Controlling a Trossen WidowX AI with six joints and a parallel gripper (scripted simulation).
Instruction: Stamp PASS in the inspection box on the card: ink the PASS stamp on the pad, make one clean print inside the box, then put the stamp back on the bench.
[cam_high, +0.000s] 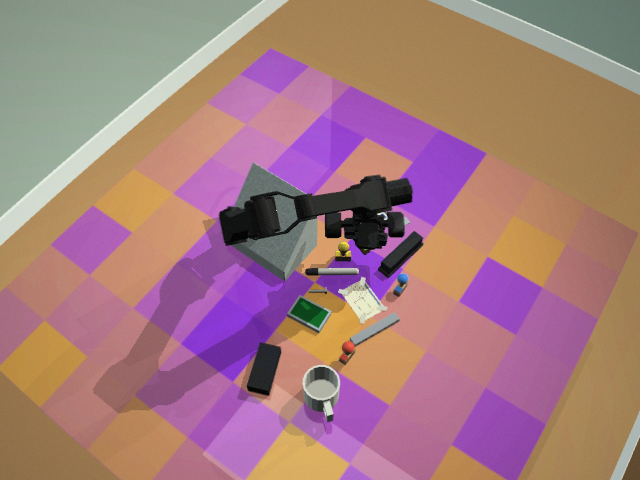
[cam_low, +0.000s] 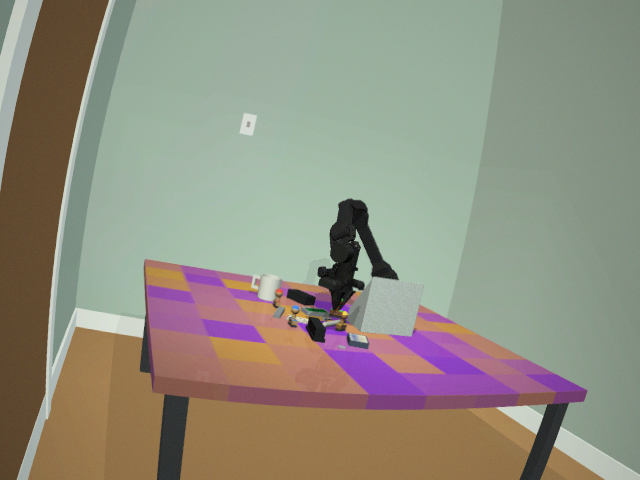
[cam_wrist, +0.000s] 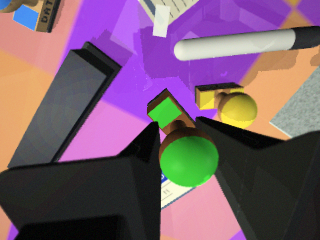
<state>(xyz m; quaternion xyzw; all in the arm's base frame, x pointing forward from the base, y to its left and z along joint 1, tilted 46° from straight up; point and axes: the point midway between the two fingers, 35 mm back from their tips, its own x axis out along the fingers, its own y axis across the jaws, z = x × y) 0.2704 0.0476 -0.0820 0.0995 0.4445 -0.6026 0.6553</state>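
Right now my gripper tip is 50 mm above the yellow-knobbed stamp, 40 mm past it and 20 mm to the left of it. Also, from my gripper tip: green-knobbed stamp right at my gripper tip; long black block 90 mm ahead, 60 mm below, 50 mm to the left; white marker 80 mm to the right, 60 mm below, 60 mm behind.
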